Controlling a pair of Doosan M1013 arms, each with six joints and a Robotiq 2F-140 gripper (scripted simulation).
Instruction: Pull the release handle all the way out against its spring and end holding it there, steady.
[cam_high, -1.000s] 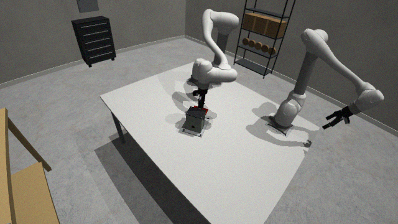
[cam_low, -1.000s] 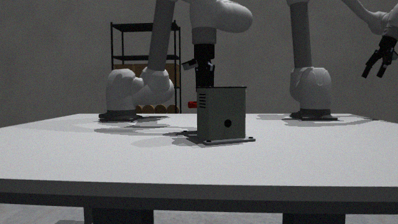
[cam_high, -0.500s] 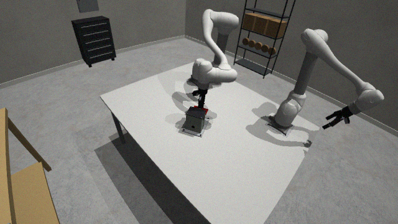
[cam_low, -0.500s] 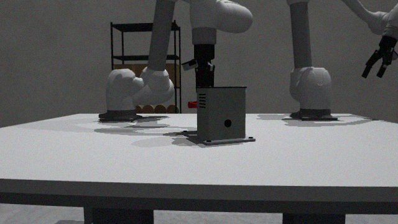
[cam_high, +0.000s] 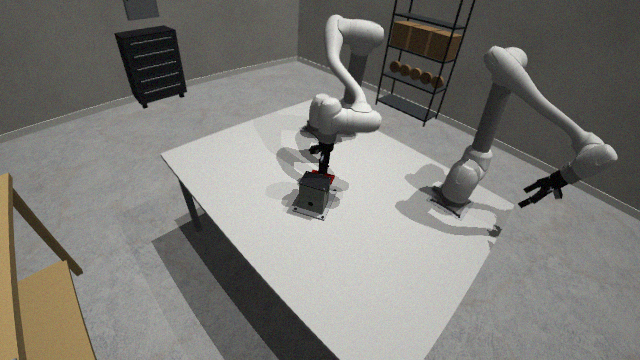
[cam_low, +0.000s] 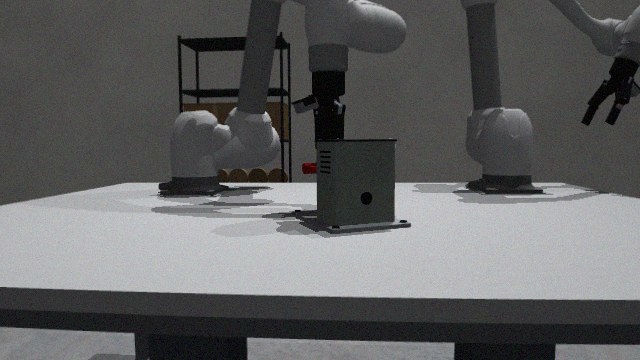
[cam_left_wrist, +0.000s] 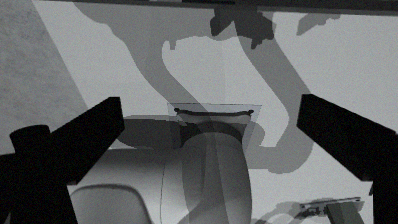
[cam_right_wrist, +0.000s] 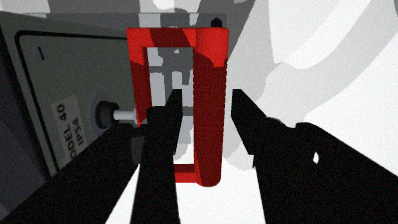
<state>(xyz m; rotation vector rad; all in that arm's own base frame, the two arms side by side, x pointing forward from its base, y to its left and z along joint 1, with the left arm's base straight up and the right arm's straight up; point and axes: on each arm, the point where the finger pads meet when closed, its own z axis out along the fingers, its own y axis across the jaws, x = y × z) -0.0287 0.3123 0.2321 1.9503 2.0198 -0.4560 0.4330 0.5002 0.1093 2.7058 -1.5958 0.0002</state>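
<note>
Now: right hand 10 cm above the base plate, 9 cm short of it and 4 cm to the right of it.
</note>
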